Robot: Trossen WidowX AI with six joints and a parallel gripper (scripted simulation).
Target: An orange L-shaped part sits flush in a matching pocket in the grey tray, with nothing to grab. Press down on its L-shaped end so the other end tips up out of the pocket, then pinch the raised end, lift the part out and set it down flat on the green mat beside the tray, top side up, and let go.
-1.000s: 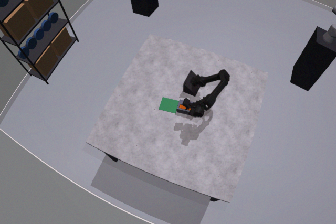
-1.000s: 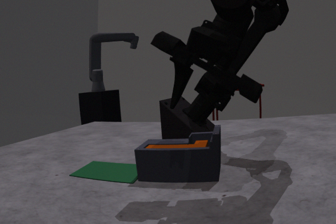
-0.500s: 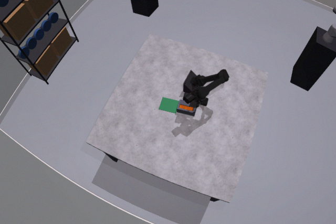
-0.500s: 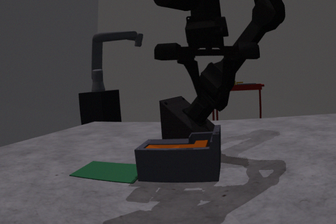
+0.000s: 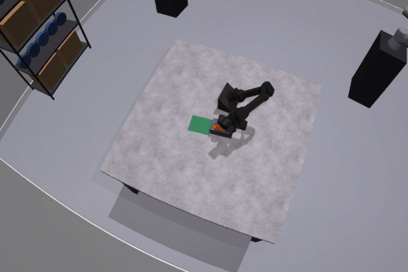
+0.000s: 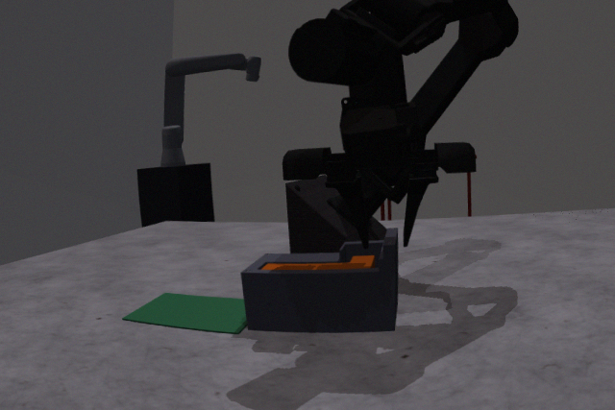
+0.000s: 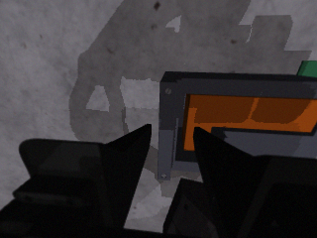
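Now: the orange L-shaped part 1 cm ahead of my gripper tip, 5 cm to the right of it and 3 cm below it. Round my gripper tip: green mat: 4 cm ahead, 22 cm to the right, 9 cm below.
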